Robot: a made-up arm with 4 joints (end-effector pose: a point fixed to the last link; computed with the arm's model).
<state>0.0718 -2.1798 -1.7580 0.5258</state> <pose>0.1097 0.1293 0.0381 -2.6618 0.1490 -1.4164</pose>
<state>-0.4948 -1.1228 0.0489 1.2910</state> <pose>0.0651 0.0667 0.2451 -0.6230 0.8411 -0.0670</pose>
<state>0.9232 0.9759 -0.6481 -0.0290</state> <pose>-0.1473 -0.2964 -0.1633 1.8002 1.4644 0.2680</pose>
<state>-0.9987 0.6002 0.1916 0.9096</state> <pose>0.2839 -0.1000 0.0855 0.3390 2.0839 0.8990</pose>
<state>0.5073 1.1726 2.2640 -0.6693</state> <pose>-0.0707 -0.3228 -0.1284 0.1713 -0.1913 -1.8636</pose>
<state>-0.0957 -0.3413 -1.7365 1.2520</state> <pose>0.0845 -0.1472 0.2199 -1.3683 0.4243 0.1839</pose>
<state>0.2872 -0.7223 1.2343 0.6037</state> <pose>0.0425 -0.1971 0.2028 1.9141 1.5401 -0.3903</pose>
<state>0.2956 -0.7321 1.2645 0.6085</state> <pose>0.0417 -0.1958 0.2025 1.9470 1.5201 -0.3896</pose>
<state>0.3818 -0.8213 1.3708 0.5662</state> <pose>0.0352 -0.1850 0.2019 2.1117 1.4393 -0.4370</pose>
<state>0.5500 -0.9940 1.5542 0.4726</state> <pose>0.0313 -0.1638 0.1985 2.4071 1.2566 -0.5062</pose>
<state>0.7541 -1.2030 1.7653 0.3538</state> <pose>0.0410 -0.1420 0.1897 2.7305 0.9730 -0.5395</pose>
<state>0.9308 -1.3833 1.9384 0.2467</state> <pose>0.0593 -0.1305 0.1770 2.9641 0.6806 -0.5254</pose>
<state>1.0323 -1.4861 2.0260 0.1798</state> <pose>0.0722 -0.1279 0.1674 -3.0464 -0.5032 0.5018</pose>
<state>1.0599 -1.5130 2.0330 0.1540</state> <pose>0.0755 -0.1278 0.1647 -3.0321 -0.4688 0.4985</pose>
